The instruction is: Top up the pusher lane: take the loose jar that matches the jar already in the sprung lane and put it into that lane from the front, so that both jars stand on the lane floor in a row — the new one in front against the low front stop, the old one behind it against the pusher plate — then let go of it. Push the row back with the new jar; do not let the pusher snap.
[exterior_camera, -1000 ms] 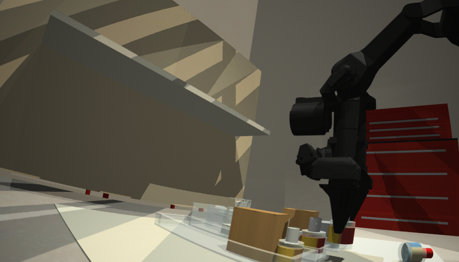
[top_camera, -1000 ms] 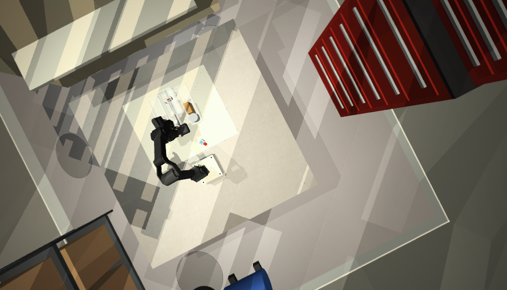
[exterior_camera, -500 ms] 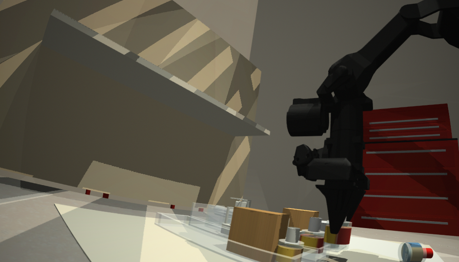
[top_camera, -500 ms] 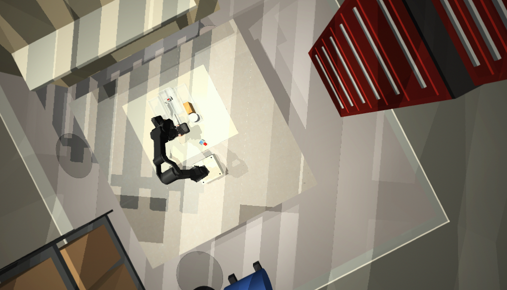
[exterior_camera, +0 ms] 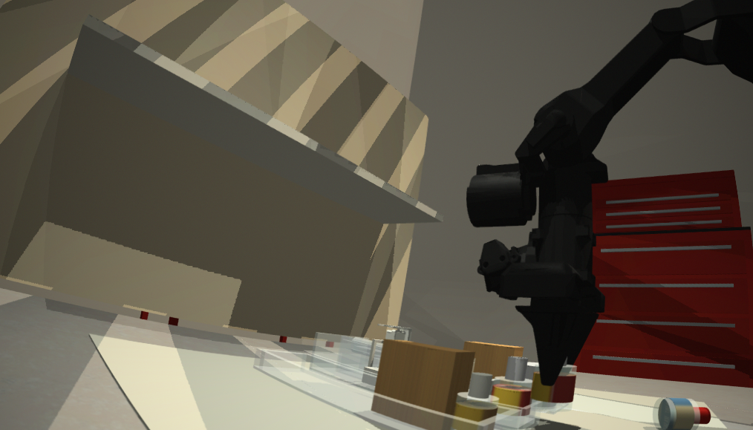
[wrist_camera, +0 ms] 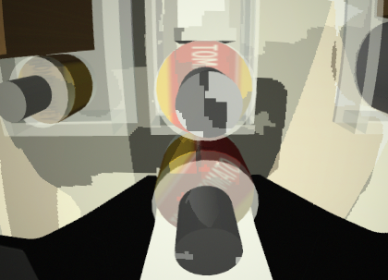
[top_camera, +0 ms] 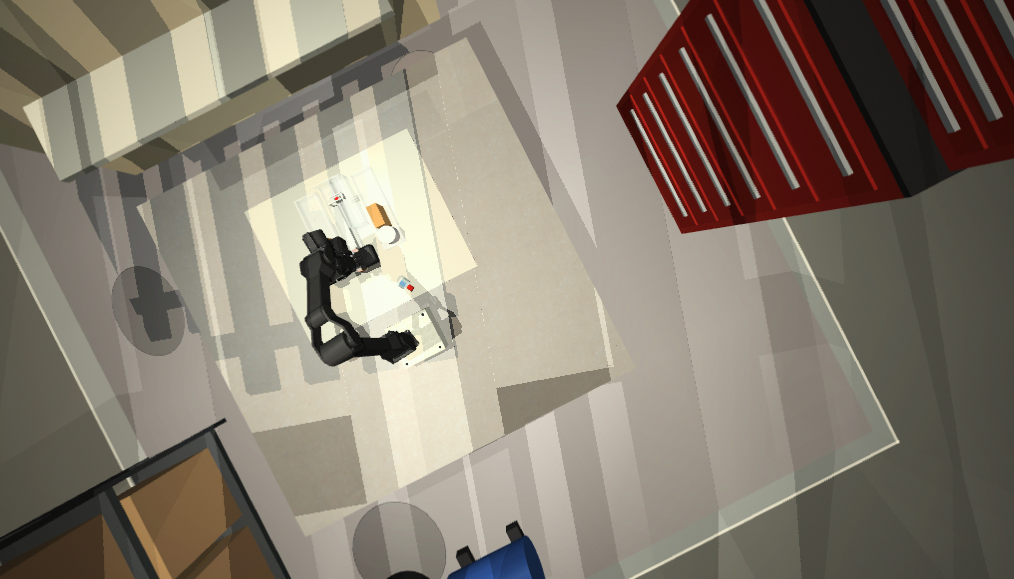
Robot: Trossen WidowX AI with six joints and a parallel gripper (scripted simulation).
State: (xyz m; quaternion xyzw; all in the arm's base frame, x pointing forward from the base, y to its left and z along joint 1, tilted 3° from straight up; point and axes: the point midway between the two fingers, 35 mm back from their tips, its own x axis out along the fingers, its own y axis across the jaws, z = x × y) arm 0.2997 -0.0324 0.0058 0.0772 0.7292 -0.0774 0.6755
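Now: the lane 18 cm ahead of my gripper tip, 7 cm to the right of it and 3 cm below it. Round my gripper tip: pusher plate (14 cm ahead, 6 cm to the right).
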